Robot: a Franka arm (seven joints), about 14 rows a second.
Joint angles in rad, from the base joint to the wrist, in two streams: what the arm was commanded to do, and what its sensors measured. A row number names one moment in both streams.
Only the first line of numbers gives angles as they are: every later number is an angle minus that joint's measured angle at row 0.
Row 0, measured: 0.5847, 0.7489, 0.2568, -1.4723, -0.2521, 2.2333, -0.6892
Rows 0 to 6, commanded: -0.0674, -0.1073, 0.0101, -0.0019, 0.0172, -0.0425, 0.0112; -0.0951, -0.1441, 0.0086, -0.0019, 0.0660, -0.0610, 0.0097; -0.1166, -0.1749, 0.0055, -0.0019, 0.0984, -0.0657, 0.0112; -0.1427, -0.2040, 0.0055, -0.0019, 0.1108, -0.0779, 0.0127; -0.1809, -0.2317, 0.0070, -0.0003, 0.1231, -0.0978, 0.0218; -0.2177, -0.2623, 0.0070, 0.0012, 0.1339, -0.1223, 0.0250; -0.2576, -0.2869, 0.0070, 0.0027, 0.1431, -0.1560, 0.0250
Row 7, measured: -0.1729, -0.2123, -0.0014, 0.0209, 0.1052, -0.0898, 0.0085
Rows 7 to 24, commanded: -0.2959, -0.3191, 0.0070, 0.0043, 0.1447, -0.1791, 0.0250; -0.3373, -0.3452, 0.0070, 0.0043, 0.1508, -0.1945, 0.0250; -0.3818, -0.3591, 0.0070, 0.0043, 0.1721, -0.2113, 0.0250; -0.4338, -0.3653, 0.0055, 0.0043, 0.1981, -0.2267, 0.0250; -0.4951, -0.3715, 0.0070, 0.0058, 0.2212, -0.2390, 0.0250; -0.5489, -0.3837, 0.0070, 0.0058, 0.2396, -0.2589, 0.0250; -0.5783, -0.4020, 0.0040, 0.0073, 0.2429, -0.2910, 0.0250; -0.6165, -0.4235, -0.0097, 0.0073, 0.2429, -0.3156, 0.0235; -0.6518, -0.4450, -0.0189, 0.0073, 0.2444, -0.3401, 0.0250; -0.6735, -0.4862, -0.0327, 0.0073, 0.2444, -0.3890, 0.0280; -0.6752, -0.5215, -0.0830, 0.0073, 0.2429, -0.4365, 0.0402; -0.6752, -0.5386, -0.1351, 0.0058, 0.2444, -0.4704, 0.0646; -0.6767, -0.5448, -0.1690, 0.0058, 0.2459, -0.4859, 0.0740; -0.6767, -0.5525, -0.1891, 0.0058, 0.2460, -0.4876, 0.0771; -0.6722, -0.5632, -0.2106, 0.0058, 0.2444, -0.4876, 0.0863; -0.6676, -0.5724, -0.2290, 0.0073, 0.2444, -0.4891, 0.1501; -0.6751, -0.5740, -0.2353, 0.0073, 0.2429, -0.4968, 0.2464; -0.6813, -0.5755, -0.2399, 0.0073, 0.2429, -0.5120, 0.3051
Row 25, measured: -0.6799, -0.5528, -0.2225, 0.0275, 0.2256, -0.4837, 0.1485
